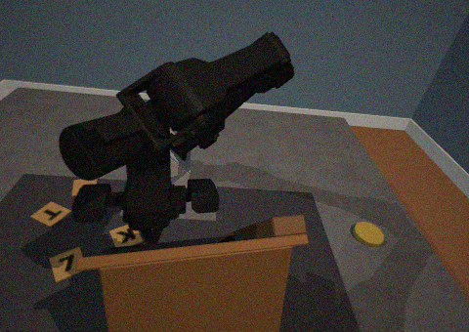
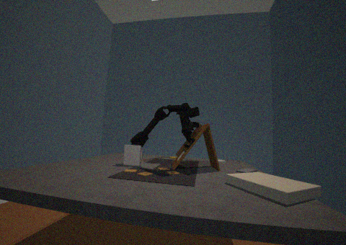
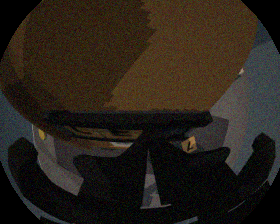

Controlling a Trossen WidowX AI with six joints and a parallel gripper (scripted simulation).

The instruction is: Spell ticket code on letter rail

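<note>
Right now my gripper tip is 80 mm above the ticket, 50 mm past it and 30 mm to the right of it. Round my gripper tip: dark mat: 170 mm behind, 160 mm below, 10 mm to the right; tile: 300 mm behind, 230 mm to the right, 160 mm below; long white slab: 350 mm ahead, 340 mm to the right, 140 mm below.
</note>
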